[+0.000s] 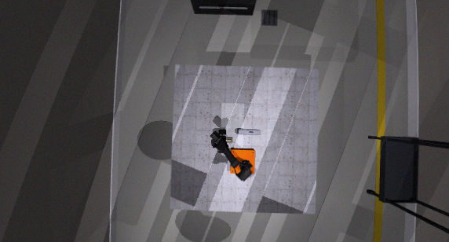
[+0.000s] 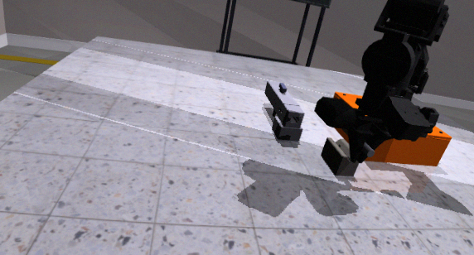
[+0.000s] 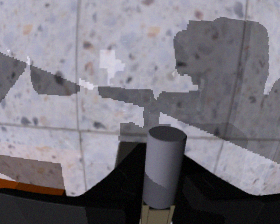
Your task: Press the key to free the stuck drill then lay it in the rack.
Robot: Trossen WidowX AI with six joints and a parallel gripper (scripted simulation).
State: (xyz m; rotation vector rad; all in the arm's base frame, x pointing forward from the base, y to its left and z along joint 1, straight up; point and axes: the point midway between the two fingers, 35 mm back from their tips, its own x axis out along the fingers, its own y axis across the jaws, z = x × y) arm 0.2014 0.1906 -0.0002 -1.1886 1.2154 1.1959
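The rack is 5 cm to the right of my gripper tip and 2 cm below it. From my gripper tip the other things lie so: key: 25 cm to the right, 7 cm ahead, 1 cm above; then block housing: 22 cm to the right, 7 cm ahead; then drill: 4 cm to the right, 3 cm above.
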